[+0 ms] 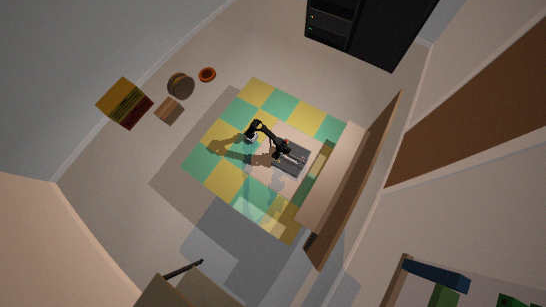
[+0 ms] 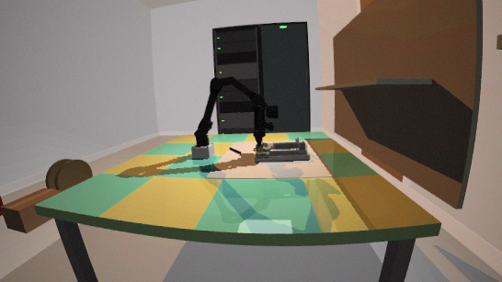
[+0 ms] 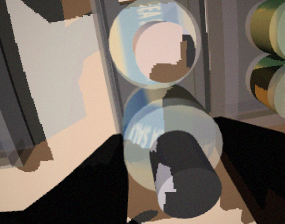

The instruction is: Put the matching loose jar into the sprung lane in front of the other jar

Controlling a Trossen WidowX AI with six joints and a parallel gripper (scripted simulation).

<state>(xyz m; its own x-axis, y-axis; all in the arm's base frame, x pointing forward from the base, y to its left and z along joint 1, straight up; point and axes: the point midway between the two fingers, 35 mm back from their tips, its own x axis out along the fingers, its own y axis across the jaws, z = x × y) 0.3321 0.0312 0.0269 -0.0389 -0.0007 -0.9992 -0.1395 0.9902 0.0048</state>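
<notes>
Right now the tan mat is 6 cm ahead of my gripper tip and 6 cm below it. From my gripper tip the other things lie so: wall shelf 51 cm ahead, 4 cm to the left, 31 cm above; then rack 14 cm ahead, 4 cm to the left, 4 cm below; then thin dark stick 16 cm behind, 6 cm to the left, 5 cm below.
</notes>
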